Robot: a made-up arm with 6 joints. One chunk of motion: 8 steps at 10 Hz.
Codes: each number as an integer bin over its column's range. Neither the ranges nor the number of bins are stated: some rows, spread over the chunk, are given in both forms.
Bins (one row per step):
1: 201 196 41 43 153 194
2: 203 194 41 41 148 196
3: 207 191 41 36 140 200
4: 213 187 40 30 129 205
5: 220 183 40 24 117 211
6: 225 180 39 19 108 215
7: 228 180 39 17 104 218
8: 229 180 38 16 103 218
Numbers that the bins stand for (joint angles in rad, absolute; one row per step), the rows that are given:
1: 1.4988 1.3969 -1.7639 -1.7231 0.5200 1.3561
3: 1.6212 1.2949 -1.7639 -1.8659 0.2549 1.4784
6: 1.9882 1.0706 -1.8047 -2.2125 -0.3976 1.7843
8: 2.0698 1.0706 -1.8251 -2.2737 -0.4996 1.8455
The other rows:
2: 1.5396 1.3561 -1.7639 -1.7639 0.4180 1.3969
4: 1.7435 1.2133 -1.7843 -1.9882 0.0306 1.5804
5: 1.8863 1.1318 -1.7843 -2.1106 -0.2141 1.7027
7: 2.0494 1.0706 -1.8047 -2.2533 -0.4792 1.8455

